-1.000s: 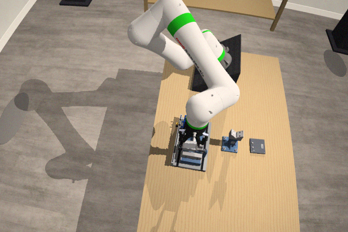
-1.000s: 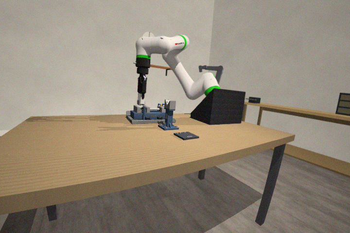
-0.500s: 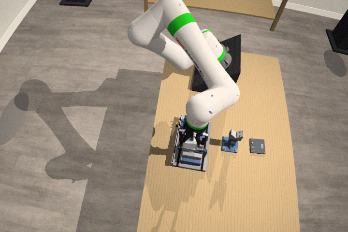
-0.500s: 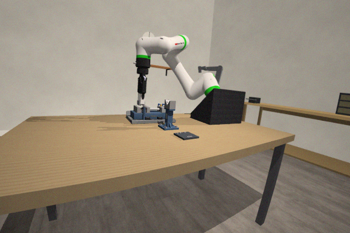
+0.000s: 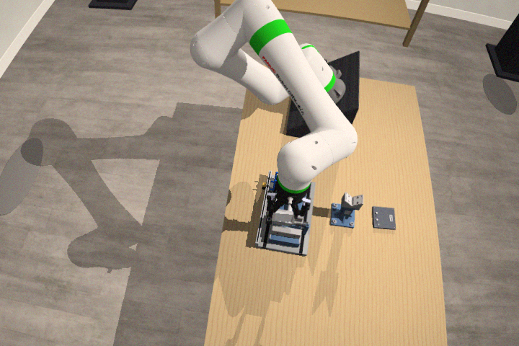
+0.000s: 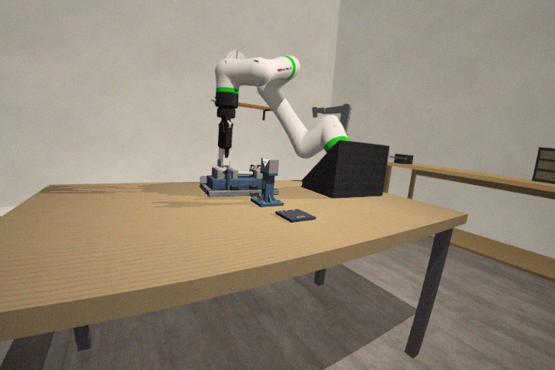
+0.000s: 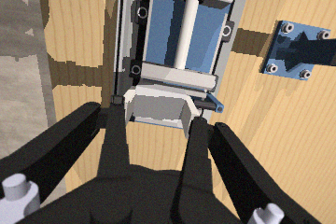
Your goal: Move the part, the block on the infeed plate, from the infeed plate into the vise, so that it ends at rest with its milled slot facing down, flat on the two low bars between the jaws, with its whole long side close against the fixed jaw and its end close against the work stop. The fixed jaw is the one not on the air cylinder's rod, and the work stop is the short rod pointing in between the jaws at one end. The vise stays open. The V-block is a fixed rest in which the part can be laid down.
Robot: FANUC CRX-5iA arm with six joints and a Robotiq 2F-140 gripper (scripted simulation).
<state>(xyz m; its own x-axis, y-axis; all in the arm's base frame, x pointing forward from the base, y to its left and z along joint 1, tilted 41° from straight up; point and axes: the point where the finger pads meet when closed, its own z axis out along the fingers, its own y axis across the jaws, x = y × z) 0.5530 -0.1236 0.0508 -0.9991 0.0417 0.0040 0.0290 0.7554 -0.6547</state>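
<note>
The part lies 30 mm below my hand. The rest, counted from my hand: white cylinder rod 80 mm behind, 20 mm to the left, 60 mm below; then moving jaw 30 mm behind, 20 mm to the left, 60 mm below; then work stop 70 mm to the left, 50 mm below.
</note>
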